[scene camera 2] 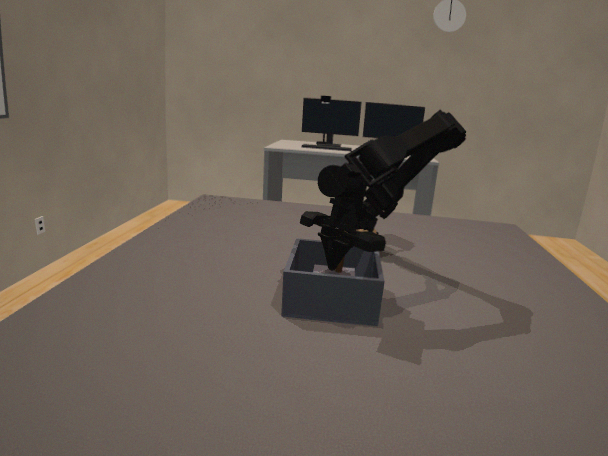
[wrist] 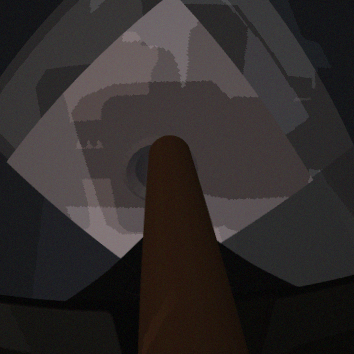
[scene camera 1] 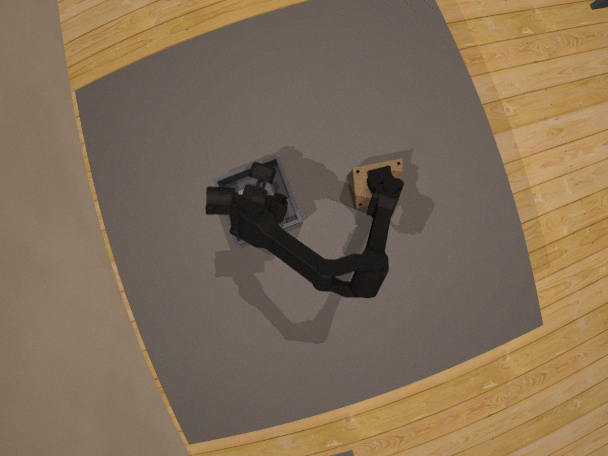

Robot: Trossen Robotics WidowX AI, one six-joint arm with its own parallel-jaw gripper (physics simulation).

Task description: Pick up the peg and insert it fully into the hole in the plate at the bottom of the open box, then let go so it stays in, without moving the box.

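Frame: origin at the arm's base, x right, y back, z down, level; millimetres.
Where they show: gripper, fingertip midpoint: point(scene camera 2: 331, 269) point(wrist: 173, 231); arm's base, origin of the base link: point(scene camera 1: 379, 177).
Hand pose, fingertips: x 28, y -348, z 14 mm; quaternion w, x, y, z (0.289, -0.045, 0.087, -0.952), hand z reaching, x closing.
Note:
Things, the pixels of their top centre, and the offset from my fingertips. "pt": a spot on its surface instead. Level surfaces: height alone.
- orange-brown peg, middle of its top: point(scene camera 2: 343, 235) dx -16, dy +23, dz -70 mm
- dark round hole, surface spot: point(wrist: 141, 167) pt dx +4, dy +16, dz +28 mm
- pale plate, middle of its top: point(wrist: 158, 173) point(scene camera 2: 333, 273) dx -5, dy +15, dz +14 mm
- grey-blue open box, middle of its top: point(wrist: 155, 243) point(scene camera 2: 335, 257) point(scene camera 1: 256, 199) dx -5, dy +15, dz -23 mm
- grey mat, its level: dz +75 mm
The orange-brown peg point(wrist: 175, 240) point(scene camera 2: 340, 265) is held in my gripper point(scene camera 2: 334, 267), which is shut on it and reaches down into the open box. In the wrist view the peg's rounded far end overlaps the right part of the dark round hole point(wrist: 141, 167) in the pale plate point(wrist: 120, 65); the hole's left part shows beside the peg. Whether the tip touches the plate, I cannot tell. The grey-blue open box point(scene camera 1: 290, 190) point(scene camera 2: 332, 300) stands on the mat. In the overhead view the arm hides the peg and the hole.
The arm's wooden base plate point(scene camera 1: 362, 187) lies to the right of the box in the overhead view. The box walls stand close around the fingers. The grey mat point(scene camera 1: 300, 390) point(scene camera 2: 200, 380) lies under everything. A desk point(scene camera 2: 285, 145) with monitors stands far behind.

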